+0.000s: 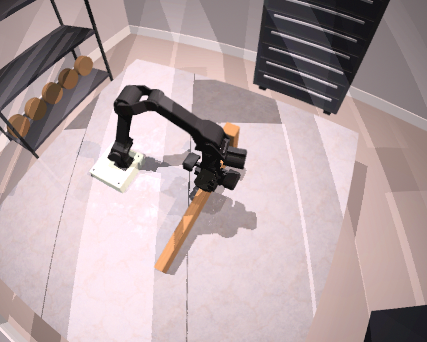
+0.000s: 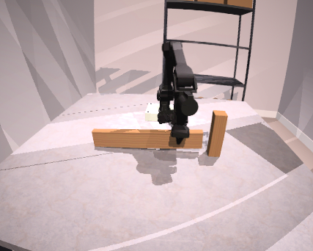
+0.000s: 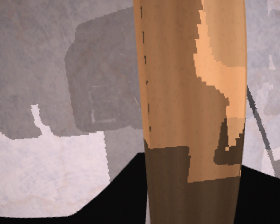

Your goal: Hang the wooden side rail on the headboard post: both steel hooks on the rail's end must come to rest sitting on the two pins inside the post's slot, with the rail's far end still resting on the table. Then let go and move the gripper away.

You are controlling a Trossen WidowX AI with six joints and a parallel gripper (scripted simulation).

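My gripper tip is 150 mm to the right of the headboard post, 40 mm below it and 10 mm past it.
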